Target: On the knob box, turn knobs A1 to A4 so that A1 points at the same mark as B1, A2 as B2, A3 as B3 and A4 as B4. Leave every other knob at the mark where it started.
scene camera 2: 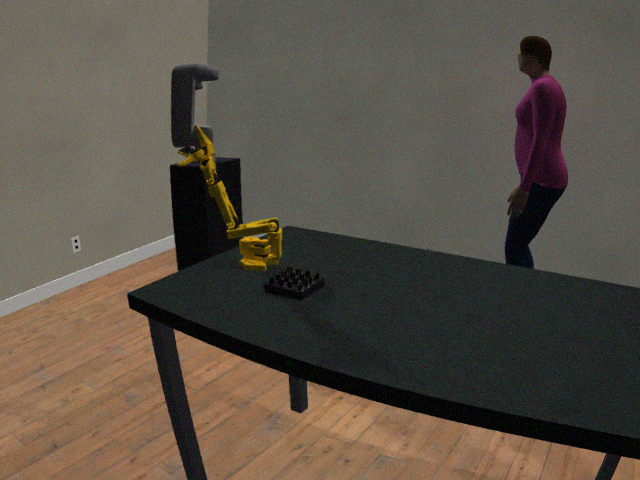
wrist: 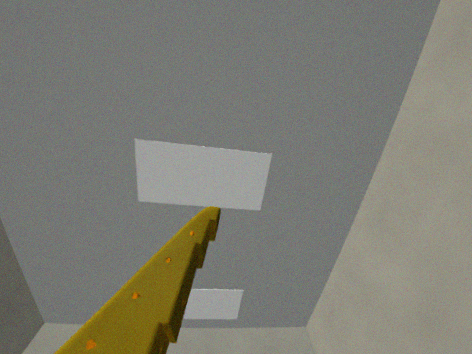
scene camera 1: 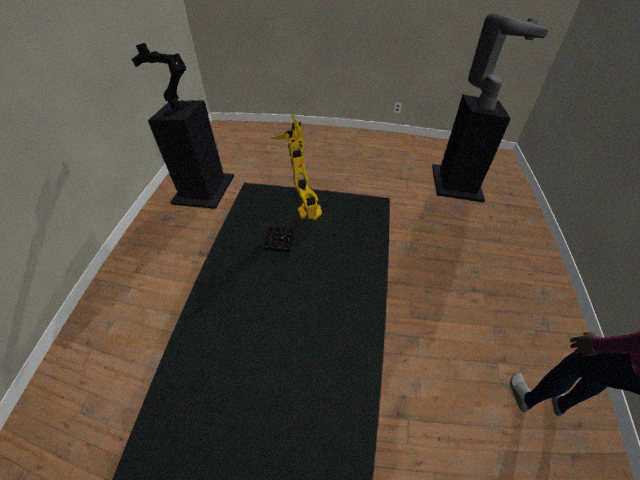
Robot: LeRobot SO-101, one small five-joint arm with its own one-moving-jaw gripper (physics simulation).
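Seen in the pictures: hand, its tool point: (scene camera 2: 195,126) (wrist: 218,220) (scene camera 1: 292,115); arm's base, origin of its link: (scene camera 2: 264,265) (scene camera 1: 309,215).
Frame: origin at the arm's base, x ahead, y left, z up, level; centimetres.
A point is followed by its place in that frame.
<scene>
The knob box (scene camera 1: 279,239) {x 17.6, y -9.0, z 2.2 cm} (scene camera 2: 294,285) {x 18.6, y -11.7, z 2.3 cm} is a small dark, low, square box with several dark upright knobs. It lies on the dark table (scene camera 1: 289,361) {x 65.9, y 6.1, z 0.0 cm} (scene camera 2: 439,330) {x 57.3, y -13.2, z 0.0 cm} beside the arm's base. The knobs are too small and dark to tell their labels, pointers or marks. My gripper (scene camera 1: 283,127) (scene camera 2: 188,145) is fully open and empty, with its jaws spread wide. It is raised high, far from the knob box and on the other side of the arm's base. In the wrist view one notched yellow jaw (wrist: 165,280) {x -16.5, y -7.7, z 37.7 cm} shows against the ceiling; the knob box does not show there.
The arm's yellow base (scene camera 1: 310,209) {x 4.8, y 1.8, z 8.9 cm} (scene camera 2: 258,253) {x -0.5, y -1.8, z 4.1 cm} stands near the table's end. Off the table are a black pedestal (scene camera 1: 186,149) with a dark arm, another black pedestal (scene camera 1: 473,147) (scene camera 2: 206,211) with a grey arm, and a person (scene camera 1: 584,369) (scene camera 2: 542,134) in a pink top.
</scene>
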